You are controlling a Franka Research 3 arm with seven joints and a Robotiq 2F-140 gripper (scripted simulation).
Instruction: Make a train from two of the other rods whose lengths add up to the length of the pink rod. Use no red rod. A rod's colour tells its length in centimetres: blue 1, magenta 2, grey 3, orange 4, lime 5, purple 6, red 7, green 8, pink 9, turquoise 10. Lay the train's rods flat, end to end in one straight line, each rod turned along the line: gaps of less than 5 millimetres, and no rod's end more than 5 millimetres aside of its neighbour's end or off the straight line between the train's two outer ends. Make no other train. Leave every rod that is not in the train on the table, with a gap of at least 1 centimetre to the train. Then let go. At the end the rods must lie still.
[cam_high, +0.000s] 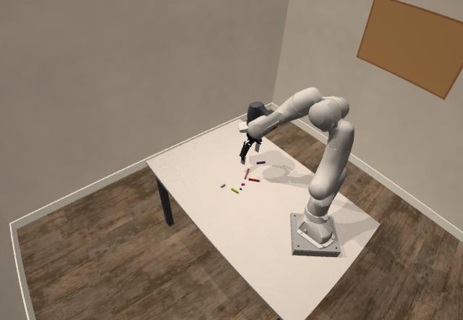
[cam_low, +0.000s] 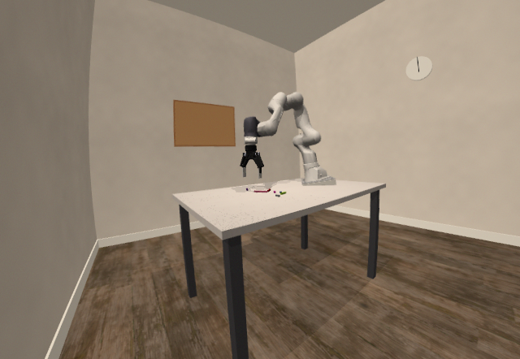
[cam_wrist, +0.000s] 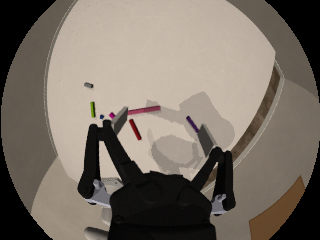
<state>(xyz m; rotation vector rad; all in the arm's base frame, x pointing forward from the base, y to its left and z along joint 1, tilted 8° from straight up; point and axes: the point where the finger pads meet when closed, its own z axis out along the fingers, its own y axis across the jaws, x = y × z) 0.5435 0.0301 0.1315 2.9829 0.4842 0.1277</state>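
The purple rod lies 10 mm behind my hand, 100 mm to the right of it and 100 mm below it. The rest, counted from my hand: red rod 110 mm behind, 30 mm to the left, 100 mm below; pink rod 40 mm behind, 40 mm to the left, 100 mm below; magenta rod 100 mm behind, 110 mm to the left, 100 mm below.
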